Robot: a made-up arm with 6 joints.
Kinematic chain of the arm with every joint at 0, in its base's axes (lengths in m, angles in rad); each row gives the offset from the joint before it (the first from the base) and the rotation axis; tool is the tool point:
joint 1: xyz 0 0 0.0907 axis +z
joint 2: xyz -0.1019 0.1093 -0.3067 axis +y
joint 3: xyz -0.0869 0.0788 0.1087 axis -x
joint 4: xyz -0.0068 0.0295 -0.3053 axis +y
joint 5: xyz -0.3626 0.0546 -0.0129 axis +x
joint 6: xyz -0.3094 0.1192 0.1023 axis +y
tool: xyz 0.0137 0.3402 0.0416
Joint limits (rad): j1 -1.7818..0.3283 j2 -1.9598..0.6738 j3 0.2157..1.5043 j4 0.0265..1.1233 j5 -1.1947..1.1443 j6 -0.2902..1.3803
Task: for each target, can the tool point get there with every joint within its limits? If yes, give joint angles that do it. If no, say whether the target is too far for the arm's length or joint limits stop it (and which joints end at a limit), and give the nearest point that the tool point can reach.
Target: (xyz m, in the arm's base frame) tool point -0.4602 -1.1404 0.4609
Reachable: no: joint limits stop it (at a limit: joint 1, joint 2, joint 3, joint 4, joint 5, joint 6) | nearest point -0.6485 -0.7288 0.0229 | short by 0.630 m
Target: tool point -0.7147 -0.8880 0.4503
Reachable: no: joint limits stop it (at a limit: joint 1, joint 2, joint 3, joint 5, joint 6) | nearest point -0.6848 -0.6859 0.0437 | short by 0.455 m
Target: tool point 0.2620 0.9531 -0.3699
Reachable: yes | joints -1.2546 0.1240 0.8800 0.1947 0.2315 -0.0858
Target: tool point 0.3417 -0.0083 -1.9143
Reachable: no: too far | nearest point 0.2924 0.0180 -1.2356 | short by 0.681 m
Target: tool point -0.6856 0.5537 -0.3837
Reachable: yes | joints 0.0119 0.3340 1.2394 0.7837 -0.0837 0.4680
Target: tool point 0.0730 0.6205 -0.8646
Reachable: yes | joints -1.0005 -0.6143 1.2771 1.0211 -0.9269 0.6520
